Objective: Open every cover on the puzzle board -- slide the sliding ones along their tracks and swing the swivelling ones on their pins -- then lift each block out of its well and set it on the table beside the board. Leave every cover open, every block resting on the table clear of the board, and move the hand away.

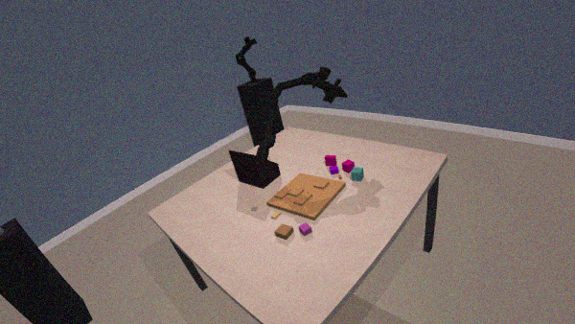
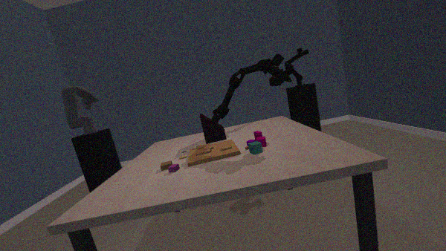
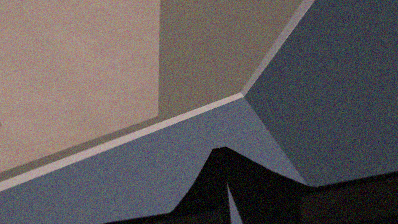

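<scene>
Now: the small orange block 370 mm to the right of my gripper tip, 320 mm below it and 100 mm ahead of it. Also, from my gripper tip: magenta block (310 mm below, 280 mm to the right, 110 mm ahead); tiny grey block (770 mm to the right, 330 mm below, 170 mm behind); teal block (340 mm to the right, 300 mm below, 200 mm ahead).
</scene>
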